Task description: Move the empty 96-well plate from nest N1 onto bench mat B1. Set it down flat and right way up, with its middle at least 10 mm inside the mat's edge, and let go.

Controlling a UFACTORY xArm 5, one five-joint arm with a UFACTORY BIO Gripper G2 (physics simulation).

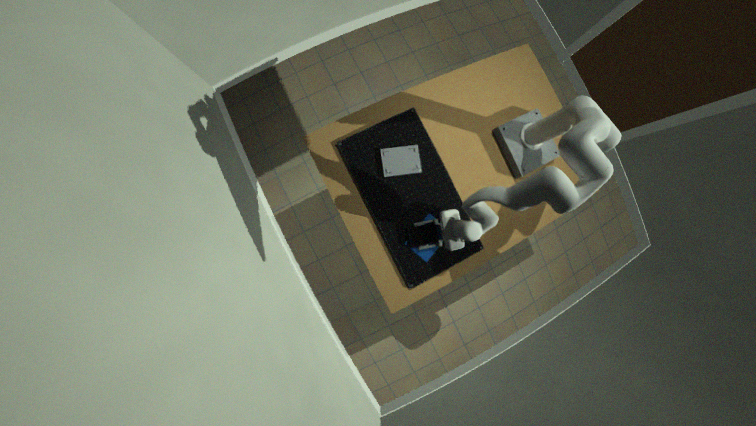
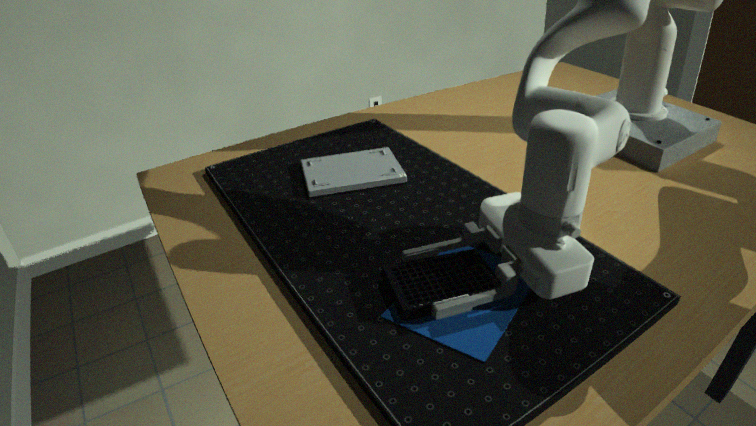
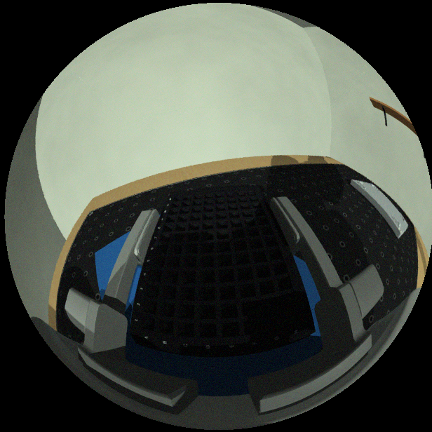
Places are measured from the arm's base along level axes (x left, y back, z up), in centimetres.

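Where they show: hand at its tool point: (image 1: pixel 421 235) (image 2: pixel 435 280); arm's base at its link origin: (image 1: pixel 531 136) (image 2: pixel 636 110).
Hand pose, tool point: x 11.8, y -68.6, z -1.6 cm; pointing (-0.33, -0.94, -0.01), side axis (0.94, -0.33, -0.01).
Note:
Each offset is from my tool point to the top centre of the thing. Level surfaces: height alone.
The black 96-well plate {dx +0.3, dy +0.9, dz +0.5 cm} (image 1: pixel 425 233) (image 2: pixel 444 280) (image 3: pixel 220 270) is level, with its wells facing up. My gripper (image 1: pixel 417 236) (image 2: pixel 419 283) (image 3: pixel 215 206) is shut on it, one finger along each long side. The plate is low over the blue bench mat B1 {dz -1.4 cm} (image 1: pixel 427 256) (image 2: pixel 482 338) (image 3: pixel 111 260); mat corners show beyond both fingers, and a finger's shadow falls on the mat close below. Any small gap under the plate is too dark to judge. The light grey nest N1 {dx -31.3, dy +8.8, dz -0.2 cm} (image 1: pixel 401 160) (image 2: pixel 354 170) (image 3: pixel 384 206) holds no plate.
The mat and nest are on a black perforated board {dz -1.6 cm} (image 1: pixel 370 153) (image 2: pixel 253 185) on the wooden table {dz -2.9 cm} (image 1: pixel 497 79) (image 2: pixel 190 296). The arm's grey base (image 1: pixel 507 142) (image 2: pixel 682 140) stands on the table to the right. Walls stand near the table.

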